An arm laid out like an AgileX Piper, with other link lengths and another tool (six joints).
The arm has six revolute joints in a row. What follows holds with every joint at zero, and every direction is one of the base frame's.
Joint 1 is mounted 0.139 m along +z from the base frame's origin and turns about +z.
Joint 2 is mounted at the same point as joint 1 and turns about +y.
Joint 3 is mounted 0.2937 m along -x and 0.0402 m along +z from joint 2 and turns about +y.
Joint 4 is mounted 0.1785 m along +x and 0.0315 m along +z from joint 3 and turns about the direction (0.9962, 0, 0.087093).
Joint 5 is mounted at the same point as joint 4 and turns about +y.
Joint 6 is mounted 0.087 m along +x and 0.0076 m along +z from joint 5 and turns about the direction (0.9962, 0, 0.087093).
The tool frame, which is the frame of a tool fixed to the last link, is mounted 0.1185 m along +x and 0.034 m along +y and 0.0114 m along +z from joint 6; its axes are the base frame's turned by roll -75.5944, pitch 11.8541 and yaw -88.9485 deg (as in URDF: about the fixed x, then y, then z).
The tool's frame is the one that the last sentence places.
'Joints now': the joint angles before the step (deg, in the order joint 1, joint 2, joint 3, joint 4, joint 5, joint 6). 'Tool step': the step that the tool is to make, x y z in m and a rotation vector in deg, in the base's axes. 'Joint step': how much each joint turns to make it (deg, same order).
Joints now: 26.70 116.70 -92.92 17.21 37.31 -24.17
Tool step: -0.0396 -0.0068 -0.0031 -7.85 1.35 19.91
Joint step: -0.01 0.00 -4.16 2.11 13.96 -19.45
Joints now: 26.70 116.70 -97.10 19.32 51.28 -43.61
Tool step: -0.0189 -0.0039 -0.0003 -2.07 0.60 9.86
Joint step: -0.01 0.01 -1.15 1.68 5.62 -9.55
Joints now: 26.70 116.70 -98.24 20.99 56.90 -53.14
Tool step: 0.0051 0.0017 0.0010 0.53 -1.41 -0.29
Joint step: 0.00 0.02 -0.01 0.08 -1.52 -0.29
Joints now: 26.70 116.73 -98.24 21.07 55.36 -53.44
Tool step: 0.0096 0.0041 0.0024 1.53 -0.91 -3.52
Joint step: -0.01 0.10 -0.01 0.01 -2.63 2.97
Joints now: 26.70 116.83 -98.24 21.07 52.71 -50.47
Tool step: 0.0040 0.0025 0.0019 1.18 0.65 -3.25
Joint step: 0.00 0.00 0.02 0.01 -0.99 3.37
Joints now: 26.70 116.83 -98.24 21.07 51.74 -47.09
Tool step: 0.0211 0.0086 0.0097 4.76 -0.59 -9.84
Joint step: -0.01 0.00 0.00 0.01 -5.60 9.39
